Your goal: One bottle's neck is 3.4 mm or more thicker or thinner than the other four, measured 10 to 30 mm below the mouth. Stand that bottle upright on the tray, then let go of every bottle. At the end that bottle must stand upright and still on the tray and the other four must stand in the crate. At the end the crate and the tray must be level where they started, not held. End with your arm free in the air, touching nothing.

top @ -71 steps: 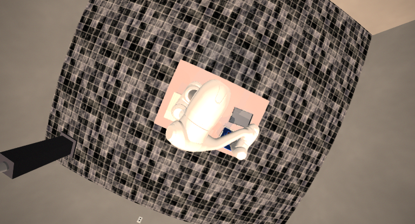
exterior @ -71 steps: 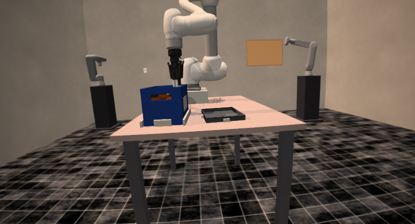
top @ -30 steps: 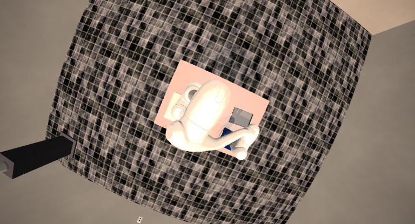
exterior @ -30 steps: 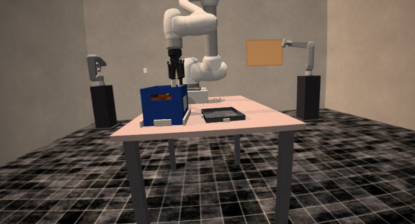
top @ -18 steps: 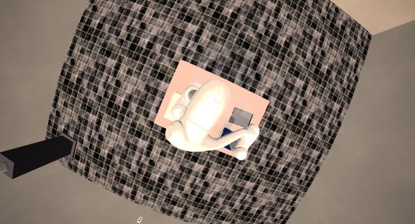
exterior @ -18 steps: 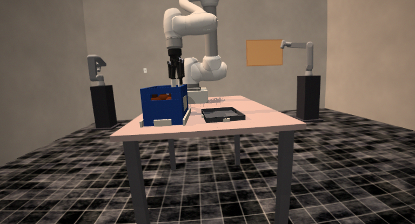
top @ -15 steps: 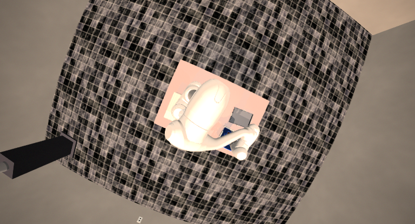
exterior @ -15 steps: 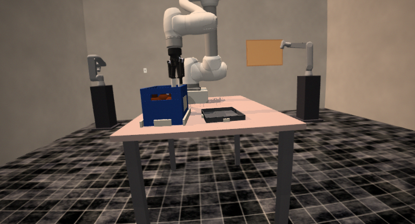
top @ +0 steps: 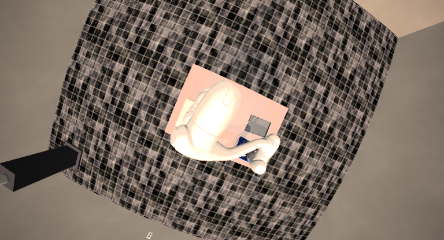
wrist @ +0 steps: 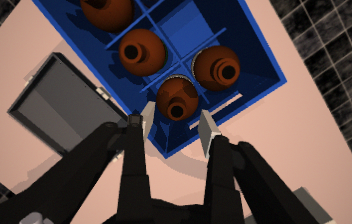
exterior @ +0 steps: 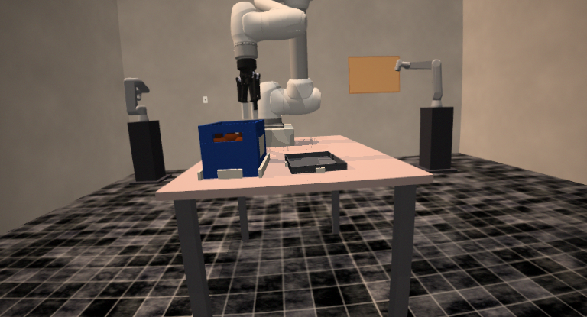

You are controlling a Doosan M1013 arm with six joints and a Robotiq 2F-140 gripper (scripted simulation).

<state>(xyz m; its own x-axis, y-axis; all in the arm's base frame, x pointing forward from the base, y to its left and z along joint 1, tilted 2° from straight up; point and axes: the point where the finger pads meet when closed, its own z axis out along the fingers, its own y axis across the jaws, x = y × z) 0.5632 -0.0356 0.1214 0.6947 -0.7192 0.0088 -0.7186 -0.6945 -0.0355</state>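
My gripper is now 120 mm above the bottle. Round my hand: dark tray 240 mm to the left, 200 mm below, 80 mm ahead; then blue crate 130 mm below, 90 mm ahead, 40 mm to the right.
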